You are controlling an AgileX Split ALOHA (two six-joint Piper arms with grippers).
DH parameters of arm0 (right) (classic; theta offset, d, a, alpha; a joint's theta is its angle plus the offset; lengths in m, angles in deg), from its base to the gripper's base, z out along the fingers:
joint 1: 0 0.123 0 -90
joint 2: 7.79 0 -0.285 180
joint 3: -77.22 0 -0.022 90
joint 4: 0 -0.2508 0 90
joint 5: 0 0 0.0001 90
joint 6: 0 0.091 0 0
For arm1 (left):
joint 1: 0 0.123 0 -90
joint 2: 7.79 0 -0.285 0
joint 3: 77.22 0 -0.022 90
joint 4: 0 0.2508 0 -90
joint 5: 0 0 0.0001 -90
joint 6: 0 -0.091 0 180
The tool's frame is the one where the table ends.
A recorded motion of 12 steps. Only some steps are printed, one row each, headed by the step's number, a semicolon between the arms.
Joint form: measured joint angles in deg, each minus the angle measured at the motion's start. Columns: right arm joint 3, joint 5, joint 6, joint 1, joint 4, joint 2; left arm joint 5, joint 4, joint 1, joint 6, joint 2, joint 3.
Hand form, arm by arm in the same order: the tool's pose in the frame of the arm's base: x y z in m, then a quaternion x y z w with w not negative. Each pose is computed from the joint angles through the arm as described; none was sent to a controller.
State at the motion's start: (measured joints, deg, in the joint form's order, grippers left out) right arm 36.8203 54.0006 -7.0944 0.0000 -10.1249 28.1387; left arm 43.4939 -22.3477 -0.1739 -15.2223 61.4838 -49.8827
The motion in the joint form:
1: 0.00 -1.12 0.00 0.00 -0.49 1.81; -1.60 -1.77 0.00 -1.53 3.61 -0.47
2: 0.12 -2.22 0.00 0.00 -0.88 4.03; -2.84 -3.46 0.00 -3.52 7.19 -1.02
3: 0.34 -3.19 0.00 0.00 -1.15 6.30; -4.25 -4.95 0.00 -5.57 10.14 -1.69
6: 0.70 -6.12 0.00 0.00 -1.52 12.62; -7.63 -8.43 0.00 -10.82 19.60 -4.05
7: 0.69 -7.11 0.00 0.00 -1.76 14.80; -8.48 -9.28 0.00 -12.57 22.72 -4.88
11: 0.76 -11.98 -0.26 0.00 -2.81 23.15; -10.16 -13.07 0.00 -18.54 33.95 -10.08
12: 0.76 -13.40 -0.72 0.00 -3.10 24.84; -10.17 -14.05 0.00 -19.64 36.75 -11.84
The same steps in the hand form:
1: 0.0839 0.0134 0.3119 -0.03588 0.90564 0.06455 0.41756; 0.2242 -0.0255 0.3084 0.03598 0.92848 -0.13462 0.34425
2: 0.0923 0.0137 0.3106 -0.03274 0.90912 0.06773 0.40969; 0.2381 -0.0266 0.2987 0.03843 0.93190 -0.13945 0.33264
3: 0.1007 0.0138 0.3091 -0.02989 0.91287 0.06987 0.40112; 0.2501 -0.0272 0.2915 0.04224 0.93288 -0.14161 0.32847
6: 0.1243 0.0136 0.3020 -0.02216 0.92322 0.07204 0.37681; 0.2858 -0.0282 0.2634 0.05055 0.93988 -0.14395 0.30553
7: 0.1322 0.0137 0.2982 -0.01899 0.92706 0.07357 0.36713; 0.2966 -0.0283 0.2527 0.05530 0.94277 -0.14308 0.29607
11: 0.1625 0.0137 0.2822 -0.00665 0.93739 0.07752 0.33949; 0.3372 -0.0301 0.2185 0.07024 0.94865 -0.14863 0.27026
12: 0.1689 0.0136 0.2788 -0.00653 0.93813 0.07700 0.33754; 0.3476 -0.0308 0.2105 0.07183 0.94960 -0.15242 0.26432

